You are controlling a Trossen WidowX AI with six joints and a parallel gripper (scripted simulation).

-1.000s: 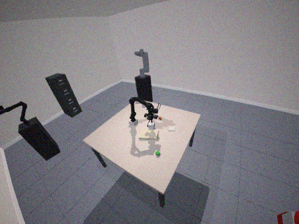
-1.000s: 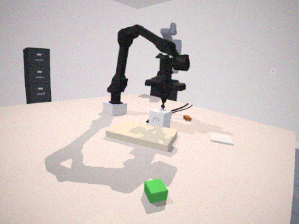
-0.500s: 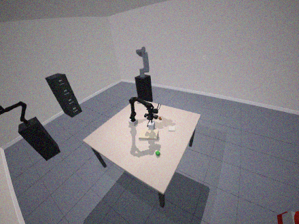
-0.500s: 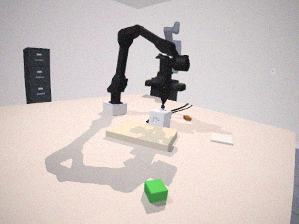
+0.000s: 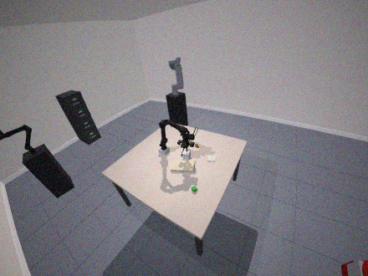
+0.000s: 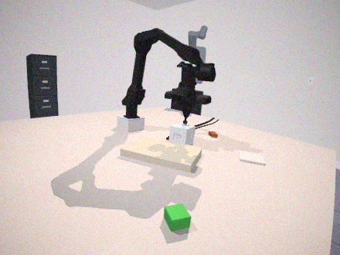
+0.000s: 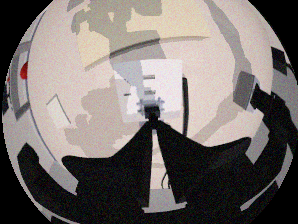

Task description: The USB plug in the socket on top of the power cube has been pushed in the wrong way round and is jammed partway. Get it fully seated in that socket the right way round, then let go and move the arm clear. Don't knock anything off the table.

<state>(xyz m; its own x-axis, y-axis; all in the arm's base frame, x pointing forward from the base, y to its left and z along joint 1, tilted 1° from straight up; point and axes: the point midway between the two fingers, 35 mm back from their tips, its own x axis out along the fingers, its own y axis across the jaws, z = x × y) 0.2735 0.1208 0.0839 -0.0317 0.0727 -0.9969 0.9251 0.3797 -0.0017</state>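
Right now my gripper tip is 1 cm above the dark USB plug. Also, from my gripper tip: orange piece (21 cm to the left, 10 cm below, 2 cm behind); flat white block (25 cm ahead, 13 cm to the left, 10 cm below); flat tan board (16 cm to the right, 10 cm below, 8 cm ahead).
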